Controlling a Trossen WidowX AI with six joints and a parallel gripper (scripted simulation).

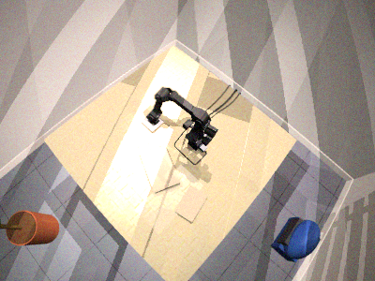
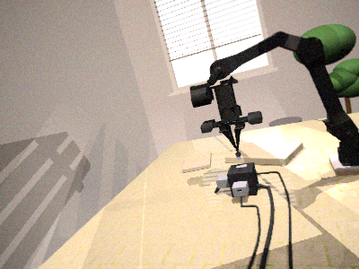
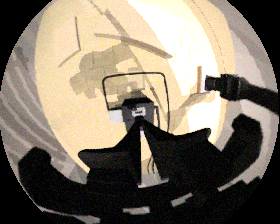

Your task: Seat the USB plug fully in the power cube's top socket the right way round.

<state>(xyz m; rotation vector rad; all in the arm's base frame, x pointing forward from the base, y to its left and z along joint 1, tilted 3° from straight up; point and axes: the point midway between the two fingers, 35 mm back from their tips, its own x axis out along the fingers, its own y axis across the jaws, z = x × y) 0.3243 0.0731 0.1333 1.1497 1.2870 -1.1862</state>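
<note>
My gripper tip is 2 cm above the USB plug.
</note>
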